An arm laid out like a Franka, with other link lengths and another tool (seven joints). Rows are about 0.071 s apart.
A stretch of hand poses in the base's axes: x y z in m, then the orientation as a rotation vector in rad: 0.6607, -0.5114, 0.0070, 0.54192, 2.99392, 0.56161; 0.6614, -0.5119, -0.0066, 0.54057, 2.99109, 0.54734; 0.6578, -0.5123, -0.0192, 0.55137, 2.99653, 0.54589; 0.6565, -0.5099, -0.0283, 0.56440, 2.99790, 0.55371; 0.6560, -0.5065, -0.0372, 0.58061, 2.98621, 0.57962; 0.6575, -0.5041, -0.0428, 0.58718, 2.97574, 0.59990; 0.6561, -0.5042, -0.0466, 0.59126, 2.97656, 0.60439; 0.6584, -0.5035, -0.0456, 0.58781, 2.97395, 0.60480; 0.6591, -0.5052, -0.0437, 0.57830, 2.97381, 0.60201; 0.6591, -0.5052, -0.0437, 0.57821, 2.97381, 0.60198; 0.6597, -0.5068, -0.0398, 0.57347, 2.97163, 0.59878; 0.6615, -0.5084, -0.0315, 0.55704, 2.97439, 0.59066; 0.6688, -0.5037, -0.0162, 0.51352, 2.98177, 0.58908; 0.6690, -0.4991, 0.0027, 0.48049, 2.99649, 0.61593; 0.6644, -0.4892, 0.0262, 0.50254, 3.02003, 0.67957; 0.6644, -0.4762, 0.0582, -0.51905, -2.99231, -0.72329; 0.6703, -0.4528, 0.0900, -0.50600, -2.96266, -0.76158; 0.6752, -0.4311, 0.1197, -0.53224, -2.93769, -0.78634; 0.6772, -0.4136, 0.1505, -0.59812, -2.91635, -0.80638; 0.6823, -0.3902, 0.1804, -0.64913, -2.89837, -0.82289; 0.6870, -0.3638, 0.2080, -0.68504, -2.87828, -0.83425
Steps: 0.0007, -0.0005, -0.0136, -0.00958, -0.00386, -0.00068; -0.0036, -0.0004, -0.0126, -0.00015, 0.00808, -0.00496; -0.0013, 0.0024, -0.0091, 0.00581, 0.00543, -0.00698; -0.0005, 0.0034, -0.0089, 0.01710, -0.00472, -0.01177; 0.0015, 0.0024, -0.0056, 0.01308, -0.00655, -0.00599; -0.0014, -0.0001, -0.0038, 0.00321, 0.00228, -0.00190; 0.0023, 0.0007, 0.0010, -0.00005, -0.00345, 0.00124; 0.0007, -0.0017, 0.0019, -0.00234, -0.00320, 0.00538; 0.0000, 0.0000, 0.0000, -0.00002, -0.00003, 0.00005; 0.0006, -0.0016, 0.0039, -0.00247, -0.00366, 0.00195; 0.0018, -0.0016, 0.0083, -0.00607, -0.00285, 0.01008; 0.0073, 0.0047, 0.0153, -0.00286, -0.00577, 0.02792; 0.0002, 0.0046, 0.0189, 0.01663, 0.00676, 0.02537; -0.0046, 0.0099, 0.0235, 0.04263, 0.03445, -0.00263; 0.0000, 0.0130, 0.0320, 0.03489, 0.02203, -0.00749; 0.0059, 0.0234, 0.0318, 0.03171, 0.01450, 0.00957; 0.0049, 0.0217, 0.0297, 0.02107, 0.01435, -0.01600; 0.0020, 0.0175, 0.0308, 0.01523, 0.01182, -0.04261; 0.0051, 0.0234, 0.0299, 0.01266, 0.00902, -0.03326; 0.0047, 0.0264, 0.0276, 0.01139, 0.01245, -0.02282
